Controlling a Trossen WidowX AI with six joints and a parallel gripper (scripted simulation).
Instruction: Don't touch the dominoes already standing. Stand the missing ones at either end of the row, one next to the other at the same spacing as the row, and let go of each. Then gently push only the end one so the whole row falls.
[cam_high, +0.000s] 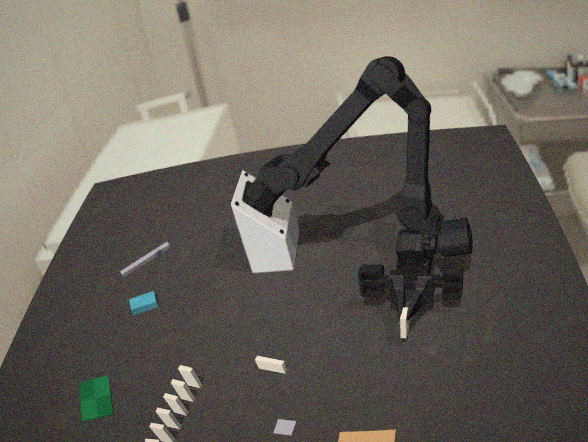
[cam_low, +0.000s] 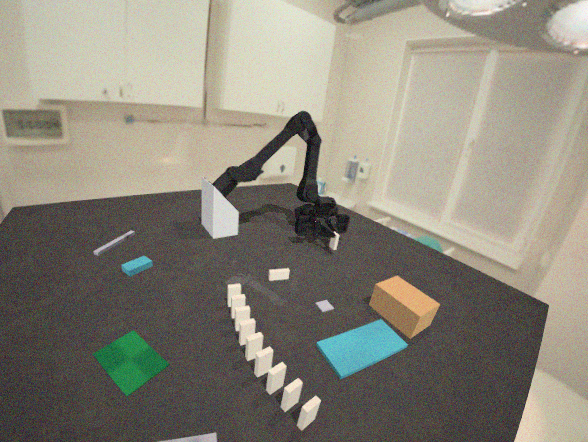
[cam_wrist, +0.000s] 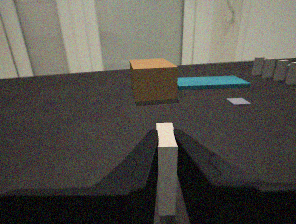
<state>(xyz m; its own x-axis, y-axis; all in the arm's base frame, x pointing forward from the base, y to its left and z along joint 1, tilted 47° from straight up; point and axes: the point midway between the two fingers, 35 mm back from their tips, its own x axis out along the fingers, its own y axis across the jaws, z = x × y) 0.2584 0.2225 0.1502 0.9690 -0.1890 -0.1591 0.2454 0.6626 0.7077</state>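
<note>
The small lilac tile is 190 mm to the right of my gripper tip, 170 mm ahead of it and 60 mm below it. From my gripper tip the other things lie so: flat cyan plate (290 mm ahead, 210 mm to the right, 60 mm below); then orange block (280 mm ahead, 60 mm to the right, 30 mm below); then small cyan block (520 mm to the right, 150 mm behind, 50 mm below).
</note>
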